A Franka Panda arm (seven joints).
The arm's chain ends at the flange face. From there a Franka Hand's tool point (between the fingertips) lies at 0.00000 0.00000 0.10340 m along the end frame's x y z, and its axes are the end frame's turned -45 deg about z.
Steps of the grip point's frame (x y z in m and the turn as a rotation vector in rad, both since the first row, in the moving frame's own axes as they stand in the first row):
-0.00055, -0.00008, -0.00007, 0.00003, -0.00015, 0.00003
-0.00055, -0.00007, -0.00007, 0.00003, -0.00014, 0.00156
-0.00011, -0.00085, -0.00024, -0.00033, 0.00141, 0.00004
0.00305, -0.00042, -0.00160, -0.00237, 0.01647, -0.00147
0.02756, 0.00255, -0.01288, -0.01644, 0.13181, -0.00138
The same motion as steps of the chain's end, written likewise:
-0.00043, 0.00032, -0.00007, -0.00008, -0.00013, 0.00003
-0.00043, 0.00033, -0.00007, -0.00008, -0.00012, 0.00156
-0.00081, -0.00044, -0.00024, 0.00076, 0.00123, 0.00004
0.00048, -0.00142, -0.00159, 0.00997, 0.01332, -0.00147
0.01049, -0.00927, -0.01197, 0.08158, 0.10483, -0.00138

